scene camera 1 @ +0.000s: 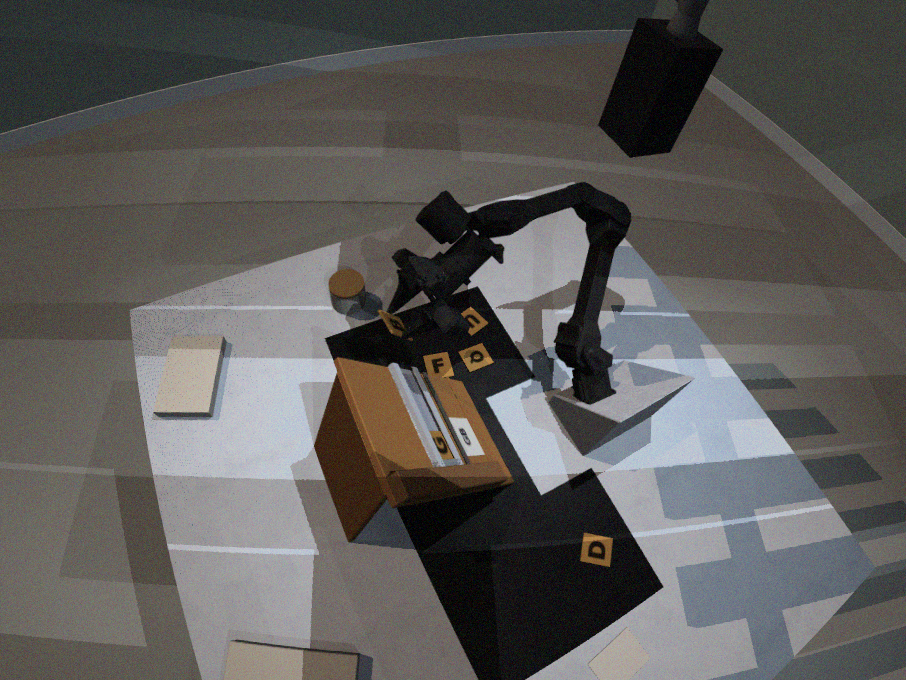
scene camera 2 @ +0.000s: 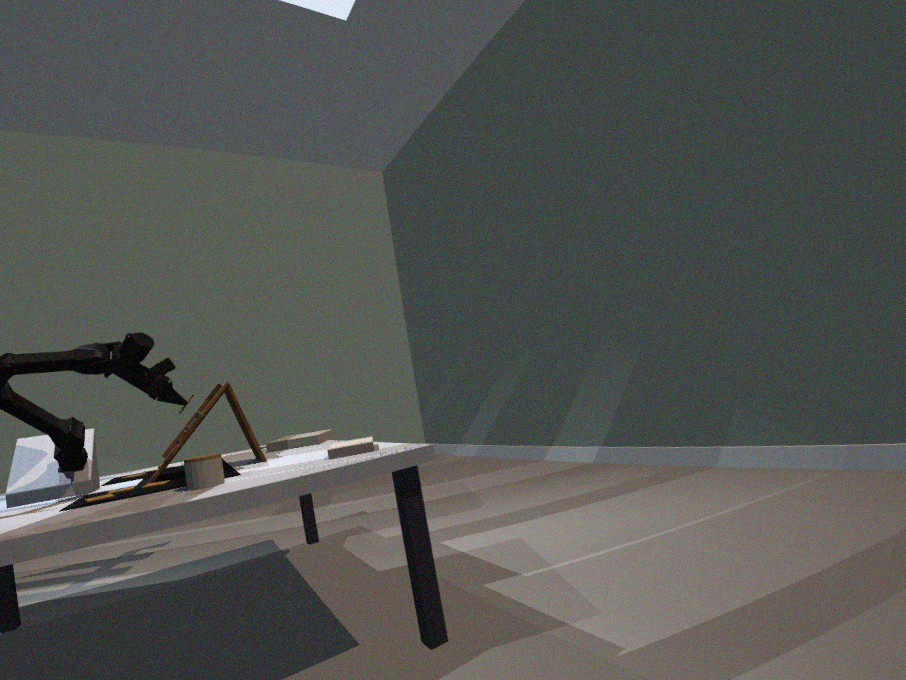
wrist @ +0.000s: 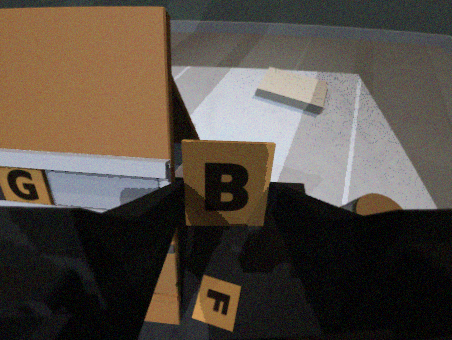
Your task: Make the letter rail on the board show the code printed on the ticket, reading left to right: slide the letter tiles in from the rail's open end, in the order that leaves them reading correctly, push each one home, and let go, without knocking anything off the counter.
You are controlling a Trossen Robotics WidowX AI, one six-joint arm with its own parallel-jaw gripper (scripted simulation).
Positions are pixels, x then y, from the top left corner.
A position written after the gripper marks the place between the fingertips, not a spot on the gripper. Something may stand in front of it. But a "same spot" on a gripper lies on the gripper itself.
Labels:
gripper: scene camera 1; scene camera 2 186,404; wrist
short cylinder: scene camera 1 347,289; scene camera 2; wrist
white ticket: scene camera 1 462,427; not seen in scene camera 2 (hidden by a sloped brown board); not seen in the wrist view (hidden by the gripper)
same spot on gripper: (scene camera 1: 403,294) = (wrist: 311,229)
same spot on short cylinder: (wrist: 372,203) = (scene camera 2: 212,454)

